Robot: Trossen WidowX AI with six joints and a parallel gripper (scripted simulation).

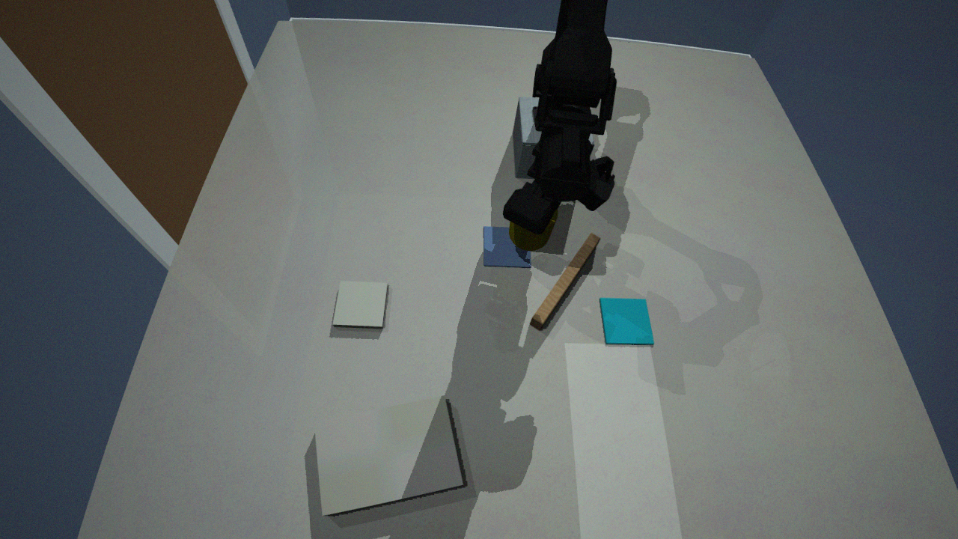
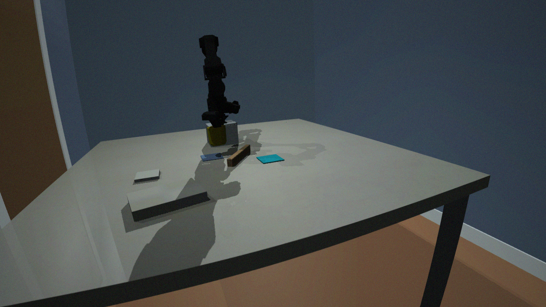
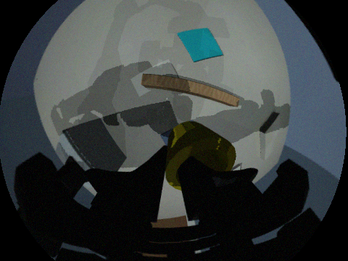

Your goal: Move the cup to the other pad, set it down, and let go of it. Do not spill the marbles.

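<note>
My gripper tip is now 150 mm short of the cyan pad, 150 mm to the right of it and 90 mm above it. The rest, counted from my gripper tip: wooden bar (80 mm ahead, 50 mm to the left, 80 mm below); then dark yellow cup (20 mm ahead, 20 mm to the right); then blue pad (10 mm ahead, 40 mm to the right, 90 mm below).
</note>
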